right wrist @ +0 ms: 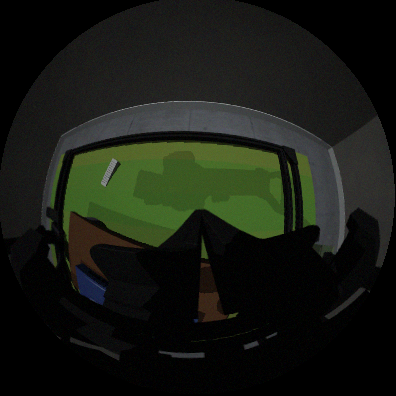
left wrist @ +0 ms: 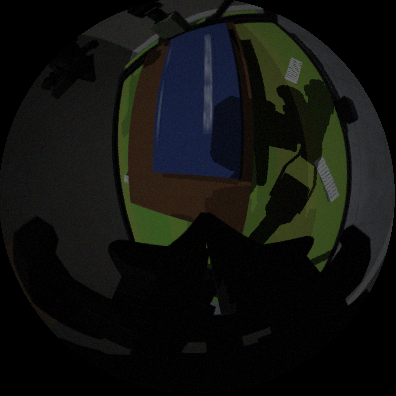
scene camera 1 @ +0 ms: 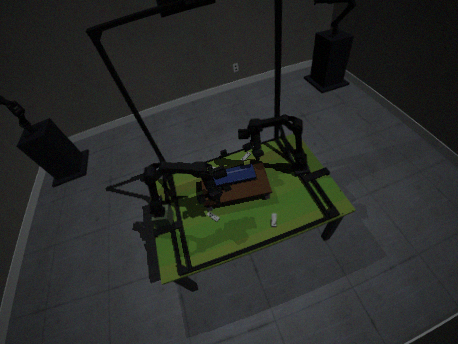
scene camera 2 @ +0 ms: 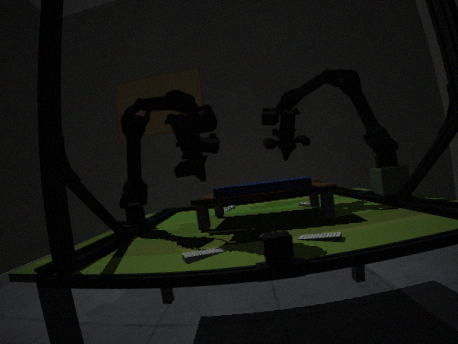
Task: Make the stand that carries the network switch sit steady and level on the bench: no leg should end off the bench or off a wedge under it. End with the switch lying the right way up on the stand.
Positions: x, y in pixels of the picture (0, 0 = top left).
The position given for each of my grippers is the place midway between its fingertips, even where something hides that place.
My left gripper (scene camera 2: 204, 181) is shut and holds nothing. Also in view: a blue network switch (scene camera 2: 298, 182). My right gripper (scene camera 2: 285, 160) is shut, with nothing in its grasp. Also in view: a brown stand (scene camera 2: 326, 189).
